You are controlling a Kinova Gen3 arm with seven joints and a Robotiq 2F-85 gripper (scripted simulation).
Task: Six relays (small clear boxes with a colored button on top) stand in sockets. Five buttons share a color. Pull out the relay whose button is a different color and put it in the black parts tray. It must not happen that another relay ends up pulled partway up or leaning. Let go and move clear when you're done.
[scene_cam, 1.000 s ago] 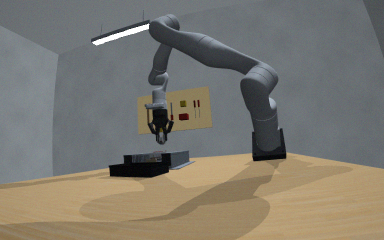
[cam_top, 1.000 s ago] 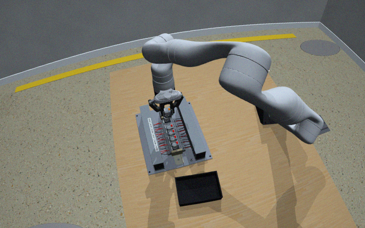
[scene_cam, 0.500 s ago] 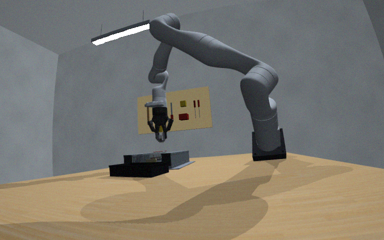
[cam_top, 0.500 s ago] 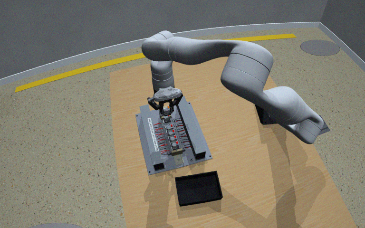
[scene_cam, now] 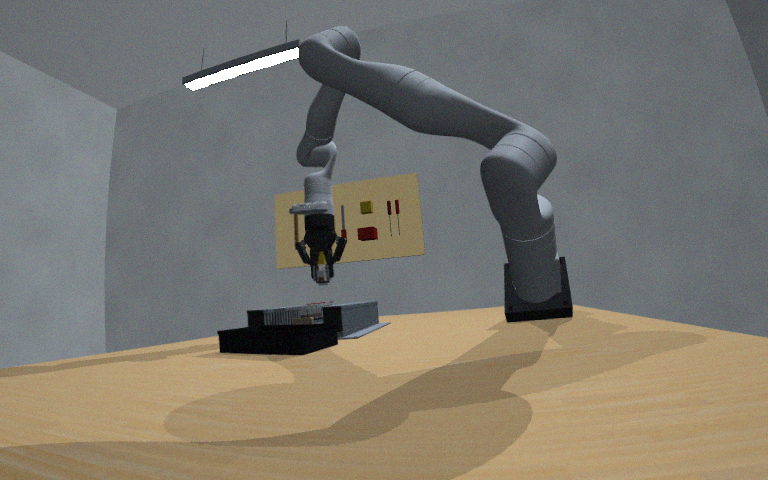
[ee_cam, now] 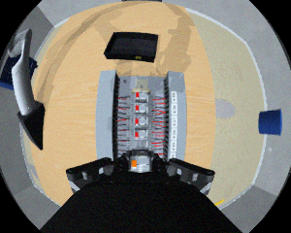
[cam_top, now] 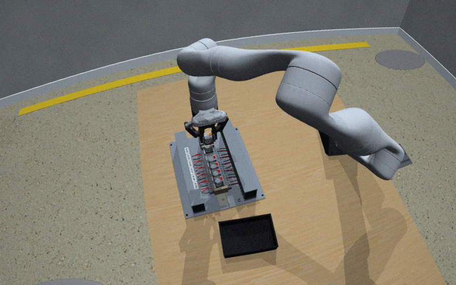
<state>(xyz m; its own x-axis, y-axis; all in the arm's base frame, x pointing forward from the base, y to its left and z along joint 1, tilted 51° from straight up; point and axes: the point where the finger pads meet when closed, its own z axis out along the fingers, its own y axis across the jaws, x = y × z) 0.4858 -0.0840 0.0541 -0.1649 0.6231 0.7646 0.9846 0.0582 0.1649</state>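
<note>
The black parts tray is 300 mm to the left of my hand, 120 mm below it and 90 mm behind it.
</note>
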